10 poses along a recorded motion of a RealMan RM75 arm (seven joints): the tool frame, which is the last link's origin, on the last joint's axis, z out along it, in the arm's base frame.
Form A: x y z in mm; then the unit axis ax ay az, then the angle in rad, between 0 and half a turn.
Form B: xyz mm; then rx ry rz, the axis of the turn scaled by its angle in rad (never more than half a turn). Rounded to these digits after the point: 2 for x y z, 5 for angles.
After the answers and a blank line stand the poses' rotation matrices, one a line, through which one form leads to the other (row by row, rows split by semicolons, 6 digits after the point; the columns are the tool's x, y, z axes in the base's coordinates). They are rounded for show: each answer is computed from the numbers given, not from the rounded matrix.
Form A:
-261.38 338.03 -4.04 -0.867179 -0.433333 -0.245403 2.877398
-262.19 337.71 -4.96 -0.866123 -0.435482 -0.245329 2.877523
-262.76 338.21 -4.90 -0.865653 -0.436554 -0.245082 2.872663
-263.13 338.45 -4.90 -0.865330 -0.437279 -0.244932 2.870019
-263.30 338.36 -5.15 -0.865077 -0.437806 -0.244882 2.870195
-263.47 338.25 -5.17 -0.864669 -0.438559 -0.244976 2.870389
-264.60 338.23 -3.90 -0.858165 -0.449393 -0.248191 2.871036
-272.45 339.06 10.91 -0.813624 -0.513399 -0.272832 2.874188
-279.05 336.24 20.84 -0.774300 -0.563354 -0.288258 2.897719
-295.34 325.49 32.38 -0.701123 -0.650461 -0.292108 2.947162
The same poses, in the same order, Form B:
-261.38 338.03 -4.04 -2.49522 -1.24687 -0.70612
-262.19 337.71 -4.96 -2.49229 -1.25311 -0.70594
-262.76 338.21 -4.90 -2.48673 -1.25407 -0.70404
-263.13 338.45 -4.90 -2.48351 -1.25500 -0.70296
-263.30 338.36 -5.15 -2.48294 -1.25659 -0.70286
-263.47 338.25 -5.17 -2.48194 -1.25884 -0.70318
-264.60 338.23 -3.90 -2.46382 -1.29022 -0.71257
-272.45 339.06 10.91 -2.33851 -1.47561 -0.78417
-279.05 336.24 20.84 -2.24370 -1.63244 -0.83529
-295.34 325.49 32.38 -2.06632 -1.91701 -0.86089

0.512604 0.802599 0.305076; 0.674434 -0.596263 0.435441; 0.531390 -0.017455 -0.846947
0.508998 0.805321 0.303939; 0.677254 -0.592620 0.436037; 0.531270 -0.016099 -0.847049
0.507720 0.807344 0.300694; 0.677107 -0.589747 0.440141; 0.532679 -0.019866 -0.846084
0.506798 0.808615 0.298827; 0.677210 -0.587932 0.442405; 0.533425 -0.021841 -0.845565
0.505928 0.809257 0.298563; 0.677962 -0.587065 0.442406; 0.533296 -0.021411 -0.845658
0.504529 0.810184 0.298418; 0.678930 -0.585811 0.442583; 0.533390 -0.020691 -0.845616
0.482482 0.823611 0.298121; 0.690944 -0.567061 0.448373; 0.538338 -0.010347 -0.842666
0.335981 0.892672 0.300421; 0.748492 -0.446670 0.490148; 0.571731 0.060182 -0.818231
0.210930 0.929106 0.303762; 0.789898 -0.345066 0.506942; 0.575821 0.133012 -0.806683
-0.007273 0.959951 0.280074; 0.847076 -0.142931 0.511892; 0.531423 0.240967 -0.812111

